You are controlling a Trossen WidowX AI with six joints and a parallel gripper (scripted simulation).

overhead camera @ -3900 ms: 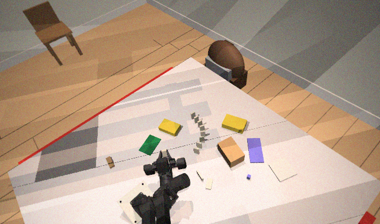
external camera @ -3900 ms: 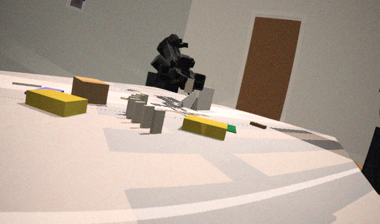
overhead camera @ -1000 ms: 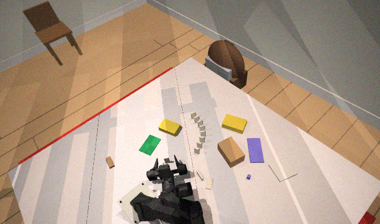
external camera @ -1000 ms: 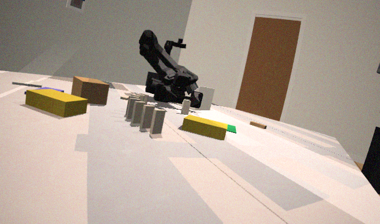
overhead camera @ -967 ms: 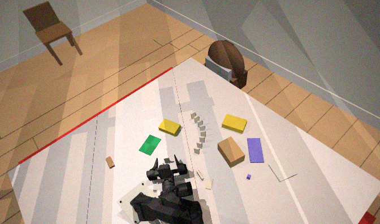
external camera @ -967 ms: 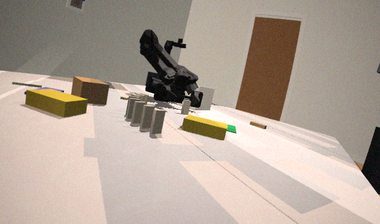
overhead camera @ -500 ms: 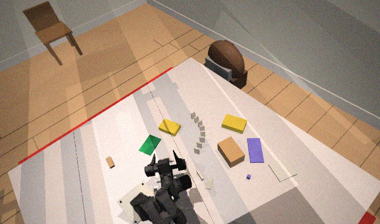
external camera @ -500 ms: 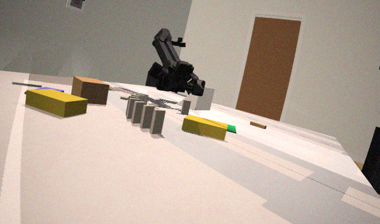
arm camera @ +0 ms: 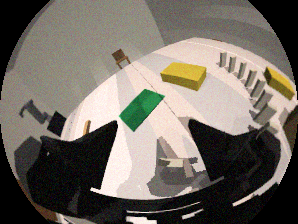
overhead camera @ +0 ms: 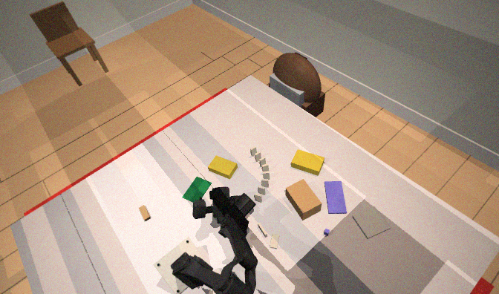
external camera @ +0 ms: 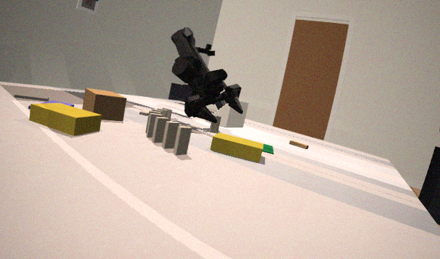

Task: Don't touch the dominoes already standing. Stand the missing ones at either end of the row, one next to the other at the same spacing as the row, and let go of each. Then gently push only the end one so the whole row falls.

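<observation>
Now: gripper tip 100 mm to the right of the green flat piece, 60 mm above it and 10 mm past it. The rest, counted from my gripper tip: brown box (250 mm to the right, 240 mm ahead, 30 mm below); then small tan block (220 mm behind, 170 mm to the left, 50 mm below); then tiny blue cube (390 mm to the right, 210 mm ahead, 50 mm below).
</observation>
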